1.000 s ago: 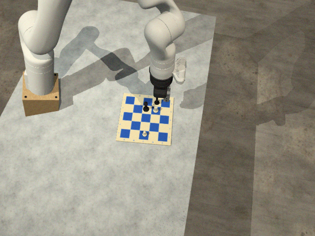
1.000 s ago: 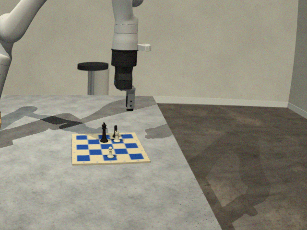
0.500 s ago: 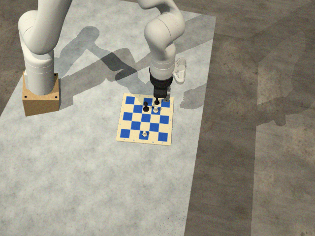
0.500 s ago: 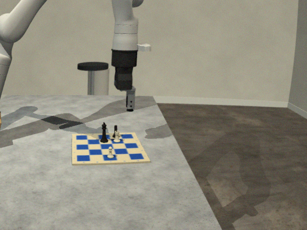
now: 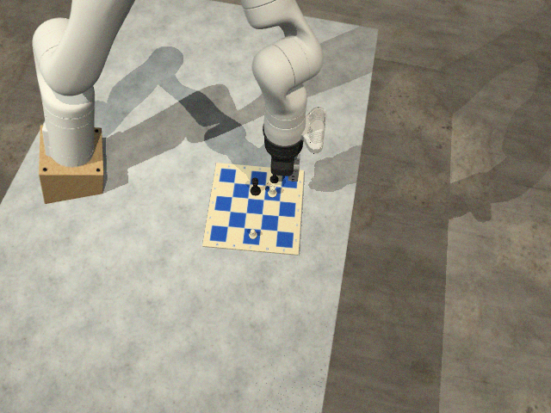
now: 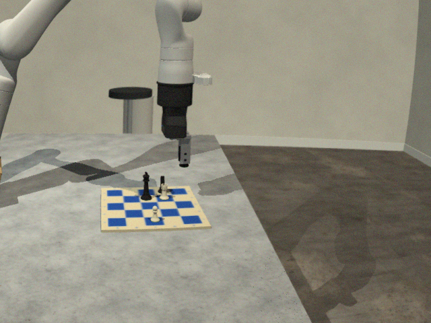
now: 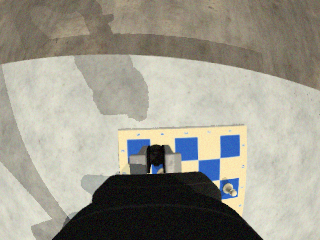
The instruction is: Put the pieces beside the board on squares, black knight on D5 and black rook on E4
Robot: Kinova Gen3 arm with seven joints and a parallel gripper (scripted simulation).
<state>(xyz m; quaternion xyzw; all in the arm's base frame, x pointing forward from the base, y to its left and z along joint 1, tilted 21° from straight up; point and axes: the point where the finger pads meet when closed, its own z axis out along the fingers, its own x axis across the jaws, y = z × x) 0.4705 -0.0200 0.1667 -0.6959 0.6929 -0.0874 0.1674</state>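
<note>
The white rook lies 8 cm below my hand, 4 cm behind it and 1 cm to the right of it. The rest, counted from my hand: white pawn 12 cm to the right, 9 cm below, 8 cm behind; then cream chessboard 10 cm below, 8 cm behind, 5 cm to the right; then black rook 1 cm below.
</note>
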